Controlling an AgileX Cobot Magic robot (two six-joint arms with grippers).
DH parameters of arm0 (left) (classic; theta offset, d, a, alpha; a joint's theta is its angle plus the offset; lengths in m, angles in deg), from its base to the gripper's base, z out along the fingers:
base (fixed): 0 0 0 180
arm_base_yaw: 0 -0.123 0 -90
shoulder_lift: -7.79 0 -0.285 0
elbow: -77.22 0 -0.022 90
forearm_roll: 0 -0.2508 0 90
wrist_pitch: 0 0 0.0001 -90
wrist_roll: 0 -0.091 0 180
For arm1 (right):
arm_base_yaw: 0 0.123 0 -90
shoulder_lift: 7.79 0 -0.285 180
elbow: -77.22 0 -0.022 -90
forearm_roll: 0 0.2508 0 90
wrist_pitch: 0 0 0.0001 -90
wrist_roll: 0 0.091 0 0
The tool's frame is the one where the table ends.
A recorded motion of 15 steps. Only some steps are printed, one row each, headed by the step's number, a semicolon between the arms.
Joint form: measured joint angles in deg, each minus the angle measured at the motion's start. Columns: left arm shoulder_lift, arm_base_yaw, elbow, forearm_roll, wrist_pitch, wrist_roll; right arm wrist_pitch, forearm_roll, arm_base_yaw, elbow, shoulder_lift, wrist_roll.
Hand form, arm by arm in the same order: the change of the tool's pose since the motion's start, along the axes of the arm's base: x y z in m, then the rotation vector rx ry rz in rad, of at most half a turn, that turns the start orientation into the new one. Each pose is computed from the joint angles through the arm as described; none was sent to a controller.
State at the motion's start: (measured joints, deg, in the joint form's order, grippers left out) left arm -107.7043 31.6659 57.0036 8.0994 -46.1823 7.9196; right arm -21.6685 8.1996 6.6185 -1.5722 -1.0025 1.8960
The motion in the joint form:
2: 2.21 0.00 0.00 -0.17 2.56 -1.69; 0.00 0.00 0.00 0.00 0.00 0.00
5: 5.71 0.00 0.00 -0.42 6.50 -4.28; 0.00 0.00 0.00 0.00 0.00 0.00
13: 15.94 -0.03 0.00 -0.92 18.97 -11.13; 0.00 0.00 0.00 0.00 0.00 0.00
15: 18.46 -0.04 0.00 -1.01 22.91 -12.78; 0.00 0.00 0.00 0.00 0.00 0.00
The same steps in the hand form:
2: -0.0035 0.0015 0.0115 0.0276 -0.0069 -0.0065; 0.0000 0.0000 0.0000 0.0000 0.0000 0.0000
5: -0.0099 0.0043 0.0295 0.0692 -0.0195 -0.0166; 0.0000 0.0000 0.0000 0.0000 0.0000 0.0000
13: -0.0339 0.0164 0.0779 0.1869 -0.0385 -0.0480; 0.0000 0.0000 0.0000 0.0000 0.0000 0.0000
15: -0.0411 0.0200 0.0876 0.2222 -0.0303 -0.0593; 0.0000 0.0000 0.0000 0.0000 0.0000 0.0000

